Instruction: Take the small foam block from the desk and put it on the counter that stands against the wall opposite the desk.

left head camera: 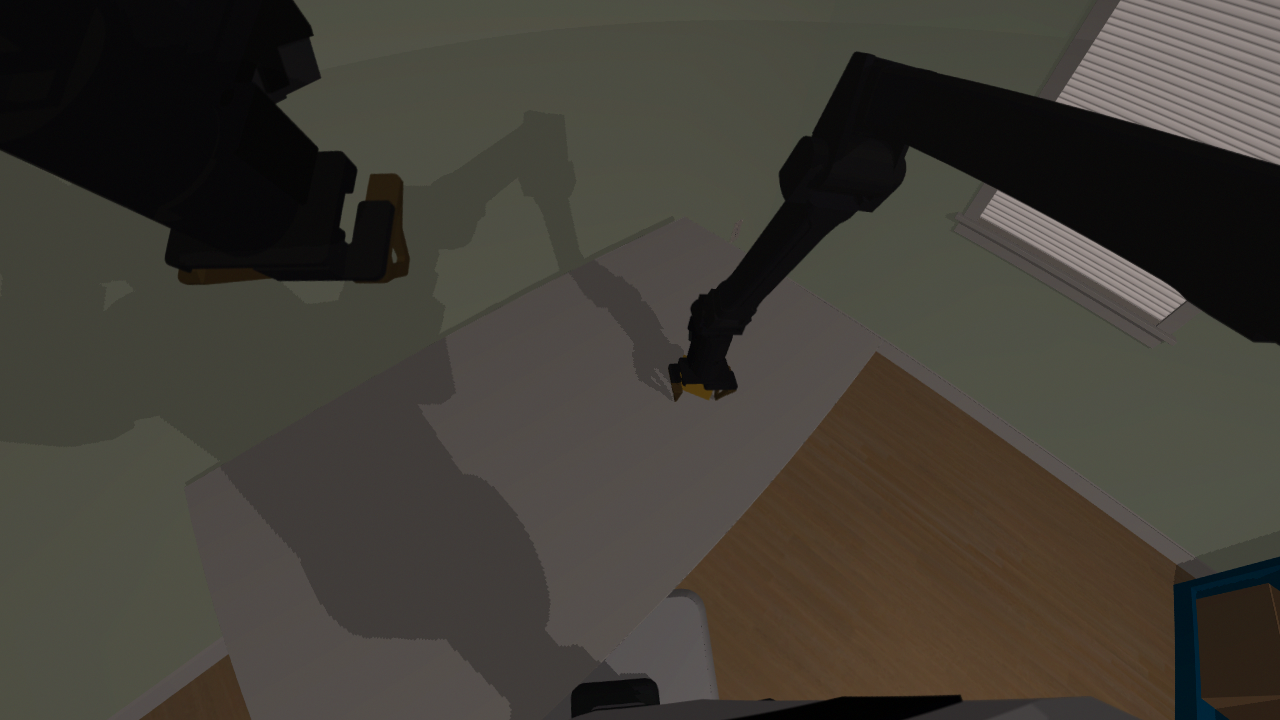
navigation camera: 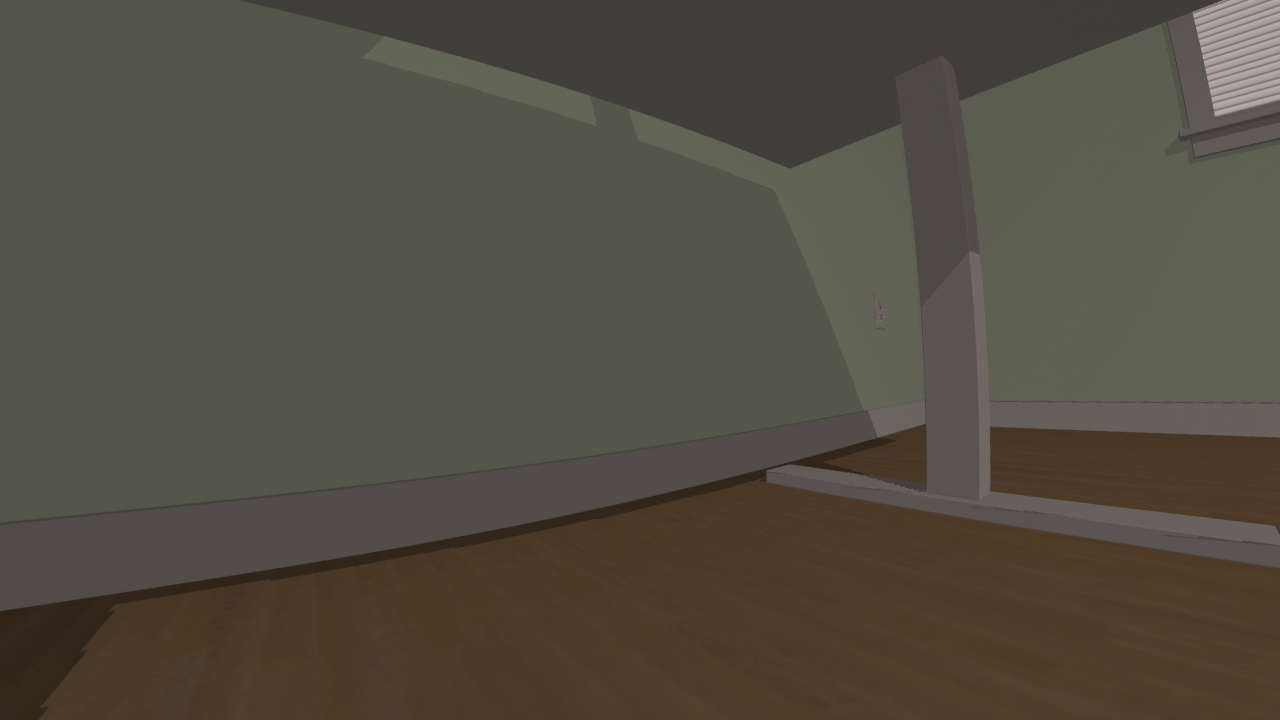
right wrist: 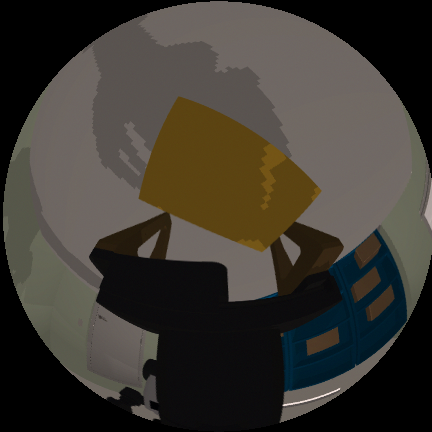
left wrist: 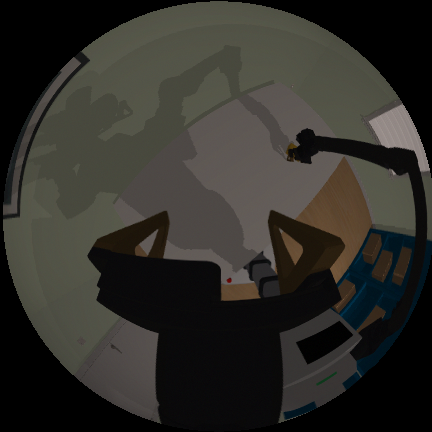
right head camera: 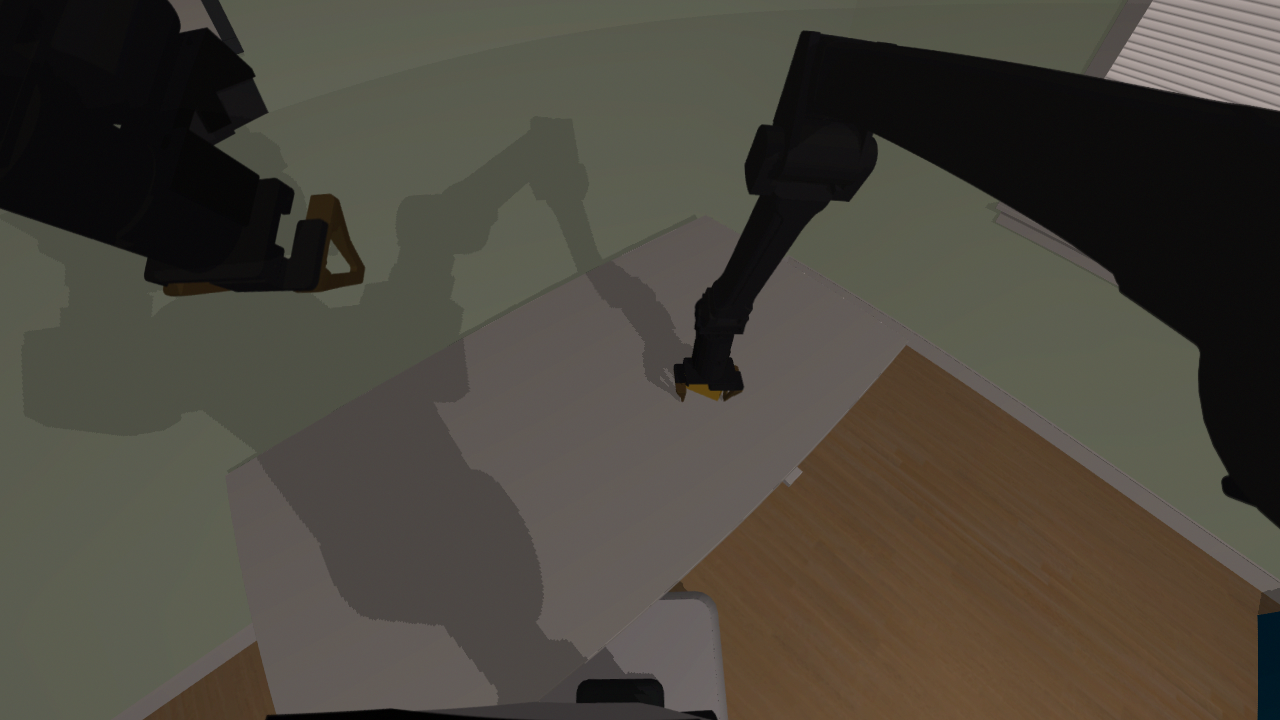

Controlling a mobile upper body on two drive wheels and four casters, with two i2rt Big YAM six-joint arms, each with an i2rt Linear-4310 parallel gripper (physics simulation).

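Frame: origin at the left arm's base, x ahead, y left, z up, level; centimetres.
Seen in the pictures: left gripper, fingertip midpoint: (left head camera: 346,267) (left wrist: 218,215) (right head camera: 314,277); right gripper, fingertip midpoint: (left head camera: 695,398) (right wrist: 218,216) (left wrist: 293,160) (right head camera: 703,399).
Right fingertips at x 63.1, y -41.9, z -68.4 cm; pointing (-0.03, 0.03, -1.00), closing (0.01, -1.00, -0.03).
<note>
Offsets run from my right fingertips to a thing's middle. "spot": to the spot under its first point. Level surfaces: height alone.
The small foam block, yellow @[dx +4.6, dy -0.7, dz +1.7 cm] (left head camera: 696,391) (right head camera: 705,393) (left wrist: 291,150) (right wrist: 220,165), lies on the grey desk @[dz -0.6 cm] (left head camera: 608,474) (right head camera: 608,501) (left wrist: 225,135) (right wrist: 350,100). My right gripper (left head camera: 697,397) (right head camera: 704,398) (right wrist: 218,216) is open, low over the block. In the right wrist view the block spans the gap beyond the fingertips, with its near corners by the two fingers; contact is not clear. The gripper hides part of the block in both head views. My left gripper (left head camera: 293,275) (right head camera: 264,288) (left wrist: 218,215) is open and high up at the left. I cannot make out the counter.
A blue shelf unit (left head camera: 1184,644) (left wrist: 367,295) (right wrist: 320,371) with brown boxes stands at the lower right. A white rounded piece (left head camera: 680,635) (right head camera: 684,631) is at the desk's near edge. A desk leg @[spot: dx +35.9, dy -22.3, dz -52.2 cm] (navigation camera: 955,376) stands on a floor bar. Green walls meet behind the desk.
</note>
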